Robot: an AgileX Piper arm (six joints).
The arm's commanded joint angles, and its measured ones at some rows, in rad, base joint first. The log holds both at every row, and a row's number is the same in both.
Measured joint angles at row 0:
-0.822, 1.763, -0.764, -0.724, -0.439, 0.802
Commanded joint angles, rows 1 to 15:
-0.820, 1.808, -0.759, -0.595, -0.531, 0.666
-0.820, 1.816, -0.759, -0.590, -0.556, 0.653
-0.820, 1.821, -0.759, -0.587, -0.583, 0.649
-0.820, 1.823, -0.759, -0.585, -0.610, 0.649
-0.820, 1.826, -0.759, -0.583, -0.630, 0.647
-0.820, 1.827, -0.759, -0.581, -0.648, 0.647
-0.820, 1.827, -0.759, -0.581, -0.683, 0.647
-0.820, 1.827, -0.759, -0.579, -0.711, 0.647
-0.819, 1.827, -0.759, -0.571, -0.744, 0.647
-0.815, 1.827, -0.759, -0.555, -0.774, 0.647
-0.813, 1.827, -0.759, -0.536, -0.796, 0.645
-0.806, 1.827, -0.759, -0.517, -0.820, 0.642
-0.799, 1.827, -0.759, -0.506, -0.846, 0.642
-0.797, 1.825, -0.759, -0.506, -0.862, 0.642
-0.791, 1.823, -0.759, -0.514, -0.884, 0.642
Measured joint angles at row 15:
-0.812, 1.831, -0.764, -0.528, -0.796, 0.656
